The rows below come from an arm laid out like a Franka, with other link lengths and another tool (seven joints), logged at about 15 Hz.
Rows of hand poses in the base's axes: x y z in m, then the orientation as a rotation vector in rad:
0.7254, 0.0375, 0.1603, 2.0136, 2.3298, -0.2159
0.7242, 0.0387, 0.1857, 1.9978, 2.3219, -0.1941
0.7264, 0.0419, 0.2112, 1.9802, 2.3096, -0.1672
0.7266, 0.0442, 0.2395, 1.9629, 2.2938, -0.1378
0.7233, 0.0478, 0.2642, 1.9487, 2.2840, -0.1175
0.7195, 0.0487, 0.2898, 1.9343, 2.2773, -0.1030
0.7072, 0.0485, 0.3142, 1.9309, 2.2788, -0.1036
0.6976, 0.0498, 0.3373, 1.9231, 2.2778, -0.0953
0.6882, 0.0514, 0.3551, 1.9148, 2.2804, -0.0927
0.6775, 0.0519, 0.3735, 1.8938, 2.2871, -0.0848
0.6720, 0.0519, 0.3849, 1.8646, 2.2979, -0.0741
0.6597, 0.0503, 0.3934, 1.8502, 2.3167, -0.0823
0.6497, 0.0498, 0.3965, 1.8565, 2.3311, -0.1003
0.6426, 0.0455, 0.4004, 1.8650, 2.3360, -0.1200
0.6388, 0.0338, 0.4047, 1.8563, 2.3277, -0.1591
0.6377, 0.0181, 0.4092, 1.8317, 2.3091, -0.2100
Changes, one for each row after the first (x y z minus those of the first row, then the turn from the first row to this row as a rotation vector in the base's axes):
-0.0012, 0.0012, 0.0254, -0.0013, -0.0218, 0.0060
0.0010, 0.0044, 0.0509, -0.0031, -0.0494, 0.0115
0.0012, 0.0067, 0.0792, -0.0051, -0.0800, 0.0156
-0.0021, 0.0103, 0.1039, -0.0067, -0.1014, 0.0201
-0.0059, 0.0112, 0.1295, -0.0093, -0.1185, 0.0258
-0.0182, 0.0110, 0.1539, -0.0103, -0.1188, 0.0283
-0.0278, 0.0123, 0.1770, -0.0101, -0.1267, 0.0324
-0.0372, 0.0139, 0.1948, -0.0109, -0.1300, 0.0380
-0.0479, 0.0144, 0.2132, -0.0123, -0.1388, 0.0524
-0.0534, 0.0144, 0.2246, -0.0134, -0.1498, 0.0730
-0.0657, 0.0128, 0.2331, -0.0133, -0.1408, 0.0879
-0.0757, 0.0123, 0.2362, -0.0119, -0.1211, 0.0892
-0.0828, 0.0080, 0.2401, -0.0152, -0.1054, 0.0858
-0.0866, -0.0037, 0.2444, -0.0418, -0.0956, 0.0868
-0.0877, -0.0194, 0.2489, -0.0859, -0.0923, 0.0927

